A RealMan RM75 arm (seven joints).
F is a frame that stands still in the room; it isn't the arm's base.
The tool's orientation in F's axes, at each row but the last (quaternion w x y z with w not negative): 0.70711 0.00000 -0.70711 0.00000; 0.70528 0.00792 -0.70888 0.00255; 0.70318 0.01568 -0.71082 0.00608; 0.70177 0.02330 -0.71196 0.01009
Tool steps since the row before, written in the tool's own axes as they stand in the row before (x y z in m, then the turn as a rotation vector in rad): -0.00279 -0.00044 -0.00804 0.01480 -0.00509 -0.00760; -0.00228 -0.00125 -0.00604 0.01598 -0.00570 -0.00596; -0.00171 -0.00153 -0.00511 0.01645 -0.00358 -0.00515; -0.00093 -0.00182 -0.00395 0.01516 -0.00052 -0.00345
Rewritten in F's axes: 0.00804 -0.00044 -0.00279 0.00760 -0.00509 0.01480; 0.00607 -0.00114 -0.00226 0.00596 -0.00573 0.01597; 0.00517 -0.00135 -0.00167 0.00508 -0.00365 0.01646; 0.00404 -0.00161 -0.00090 0.00326 -0.00065 0.01520
